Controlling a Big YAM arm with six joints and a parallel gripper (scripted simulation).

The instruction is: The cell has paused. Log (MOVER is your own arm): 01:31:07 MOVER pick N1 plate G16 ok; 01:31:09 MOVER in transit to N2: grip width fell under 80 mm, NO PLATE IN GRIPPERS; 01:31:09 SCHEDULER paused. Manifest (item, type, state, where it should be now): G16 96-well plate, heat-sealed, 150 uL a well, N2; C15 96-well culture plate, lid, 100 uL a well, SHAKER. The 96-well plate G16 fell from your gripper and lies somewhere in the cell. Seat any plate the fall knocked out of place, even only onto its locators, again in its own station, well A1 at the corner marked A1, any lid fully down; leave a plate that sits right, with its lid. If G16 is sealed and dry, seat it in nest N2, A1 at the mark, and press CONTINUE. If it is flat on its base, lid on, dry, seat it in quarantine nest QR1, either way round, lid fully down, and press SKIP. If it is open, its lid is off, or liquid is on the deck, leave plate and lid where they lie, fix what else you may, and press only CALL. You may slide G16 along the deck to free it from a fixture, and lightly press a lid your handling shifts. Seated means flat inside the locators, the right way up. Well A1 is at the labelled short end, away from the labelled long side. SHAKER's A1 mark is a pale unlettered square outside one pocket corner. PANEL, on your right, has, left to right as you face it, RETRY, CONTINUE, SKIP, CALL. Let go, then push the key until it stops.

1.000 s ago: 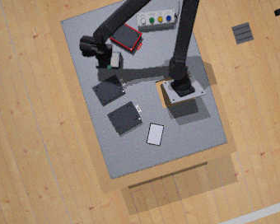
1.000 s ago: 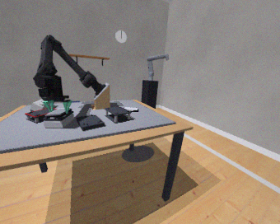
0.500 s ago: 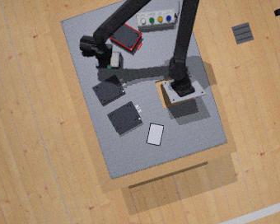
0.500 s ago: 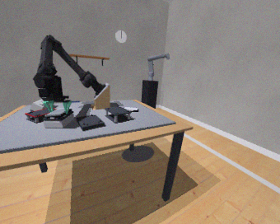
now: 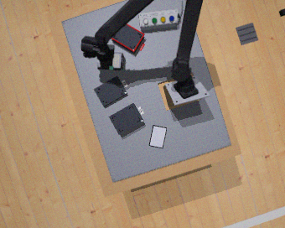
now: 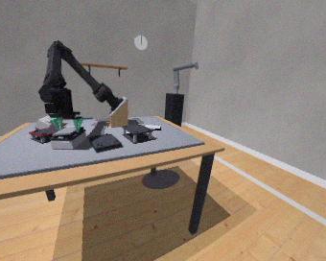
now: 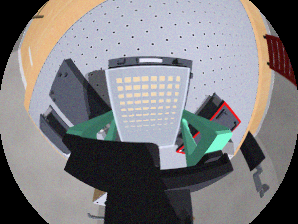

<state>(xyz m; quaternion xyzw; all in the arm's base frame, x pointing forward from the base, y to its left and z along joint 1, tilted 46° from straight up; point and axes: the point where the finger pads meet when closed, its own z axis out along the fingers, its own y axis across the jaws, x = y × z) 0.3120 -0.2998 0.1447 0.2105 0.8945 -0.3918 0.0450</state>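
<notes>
My gripper is now right at the lidded plate. Also, from my hand: red-framed nest (15 cm behind, 11 cm to the right, 3 cm below); plate G16 (10 cm behind, 52 cm to the left, 6 cm below).
</notes>
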